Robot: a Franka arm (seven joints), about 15 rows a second.
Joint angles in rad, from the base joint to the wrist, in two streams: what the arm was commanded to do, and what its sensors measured. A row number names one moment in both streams.
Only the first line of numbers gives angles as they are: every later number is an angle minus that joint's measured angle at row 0.
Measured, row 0:
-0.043, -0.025, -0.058, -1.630, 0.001, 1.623, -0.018
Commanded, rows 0 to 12:
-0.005, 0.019, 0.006, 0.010, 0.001, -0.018, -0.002
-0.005, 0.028, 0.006, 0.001, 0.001, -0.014, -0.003
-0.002, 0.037, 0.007, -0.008, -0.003, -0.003, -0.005
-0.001, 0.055, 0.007, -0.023, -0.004, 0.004, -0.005
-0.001, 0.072, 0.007, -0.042, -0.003, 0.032, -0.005
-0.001, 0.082, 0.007, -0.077, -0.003, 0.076, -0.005
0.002, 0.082, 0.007, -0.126, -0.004, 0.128, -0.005
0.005, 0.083, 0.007, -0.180, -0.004, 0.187, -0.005
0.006, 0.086, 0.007, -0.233, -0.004, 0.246, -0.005
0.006, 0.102, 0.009, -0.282, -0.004, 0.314, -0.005
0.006, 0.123, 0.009, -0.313, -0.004, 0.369, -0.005
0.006, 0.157, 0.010, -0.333, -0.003, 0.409, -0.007
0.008, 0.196, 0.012, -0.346, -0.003, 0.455, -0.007
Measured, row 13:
0.005, 0.155, 0.009, -0.307, 0.000, 0.380, 0.000
